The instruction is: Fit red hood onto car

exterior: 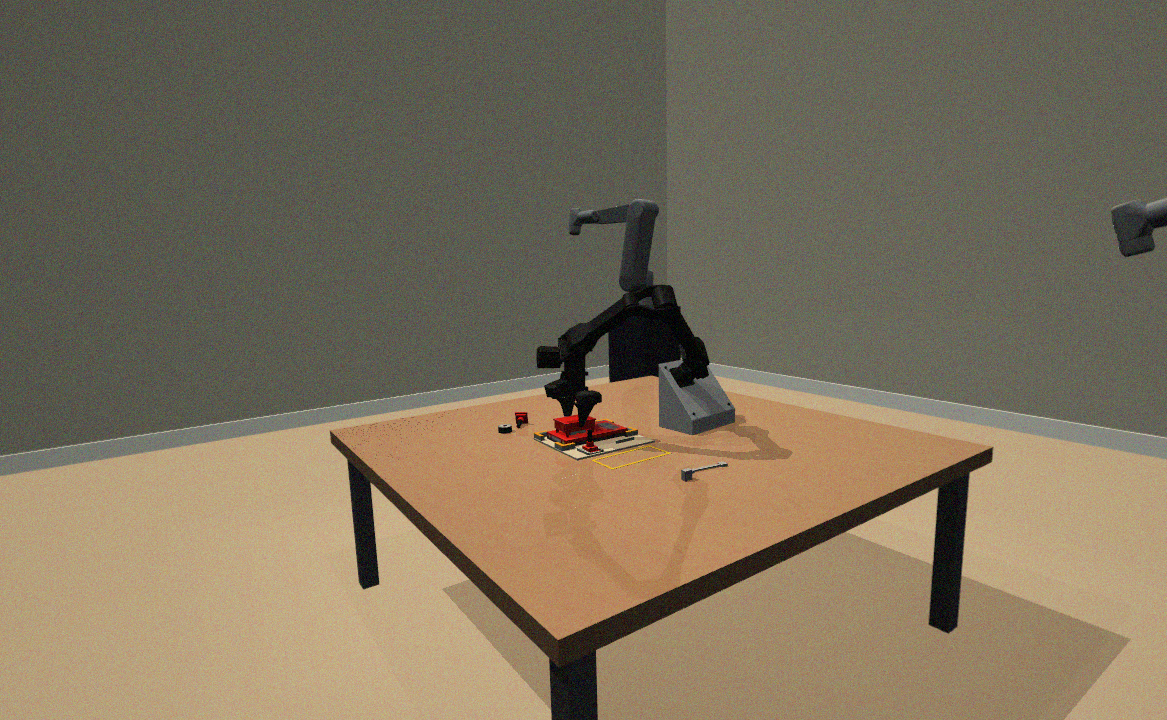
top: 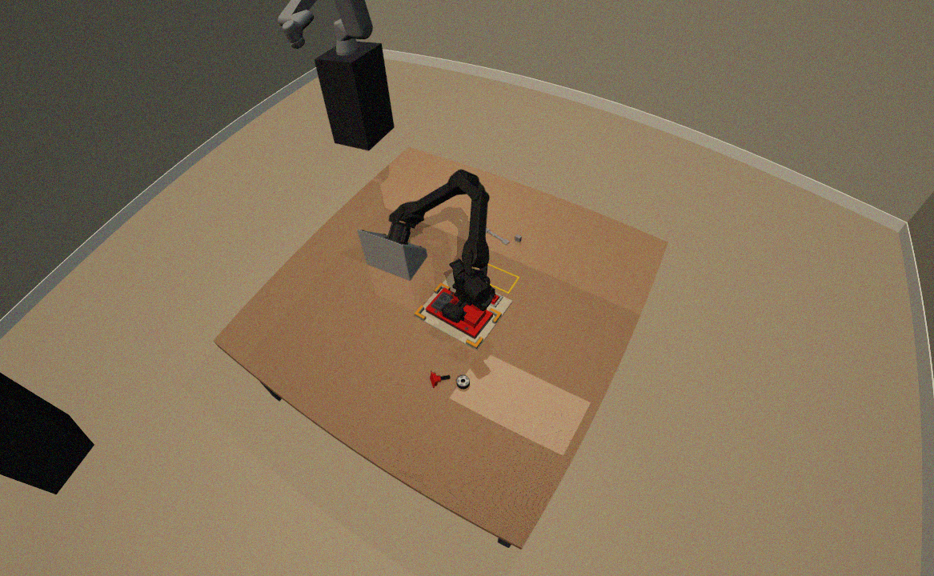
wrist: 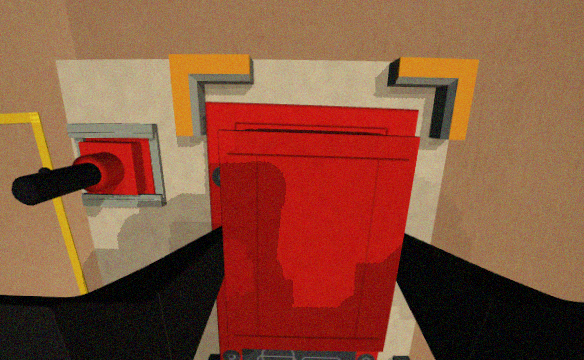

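The pale jig plate is 3 cm behind my gripper tip, 2 cm to the left of it and 4 cm below it. Also, from my gripper tip: red hood 1 cm above; then round part 9 cm ahead, 22 cm to the right, 4 cm below.
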